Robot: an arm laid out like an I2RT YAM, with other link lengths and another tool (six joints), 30 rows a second.
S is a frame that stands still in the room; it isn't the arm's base.
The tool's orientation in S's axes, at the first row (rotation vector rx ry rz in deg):
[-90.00 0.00 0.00]
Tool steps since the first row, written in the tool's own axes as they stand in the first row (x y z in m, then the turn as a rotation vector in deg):
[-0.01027 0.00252 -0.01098 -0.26 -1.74 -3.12]
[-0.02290 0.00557 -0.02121 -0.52 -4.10 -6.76]
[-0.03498 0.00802 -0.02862 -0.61 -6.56 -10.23]
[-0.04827 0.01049 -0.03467 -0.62 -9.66 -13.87]
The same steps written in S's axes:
[-0.01027 -0.01098 -0.00252 -0.26 -3.12 1.74]
[-0.02290 -0.02121 -0.00557 -0.52 -6.76 4.10]
[-0.03498 -0.02862 -0.00802 -0.61 -10.23 6.56]
[-0.04827 -0.03467 -0.01049 -0.62 -13.87 9.66]

